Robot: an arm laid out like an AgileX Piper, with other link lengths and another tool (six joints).
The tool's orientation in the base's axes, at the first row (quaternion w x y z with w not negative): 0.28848, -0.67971, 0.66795, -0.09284
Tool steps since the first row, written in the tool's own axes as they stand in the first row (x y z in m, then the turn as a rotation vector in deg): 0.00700, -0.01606, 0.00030, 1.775, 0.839, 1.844; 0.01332, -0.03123, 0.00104, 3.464, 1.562, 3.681; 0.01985, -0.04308, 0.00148, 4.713, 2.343, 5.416; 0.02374, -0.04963, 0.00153, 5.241, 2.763, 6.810; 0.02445, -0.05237, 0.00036, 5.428, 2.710, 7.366; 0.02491, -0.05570, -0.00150, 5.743, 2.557, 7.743
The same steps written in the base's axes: 0.01451, -0.00759, 0.00623, 0.387, -1.163, -2.398; 0.02842, -0.01436, 0.01182, 0.862, -2.252, -4.709; 0.03936, -0.02122, 0.01588, 1.195, -2.942, -6.852; 0.04534, -0.02533, 0.01822, 1.597, -3.051, -8.344; 0.04714, -0.02649, 0.02040, 1.944, -3.085, -8.819; 0.04908, -0.02763, 0.02352, 2.296, -3.296, -9.129
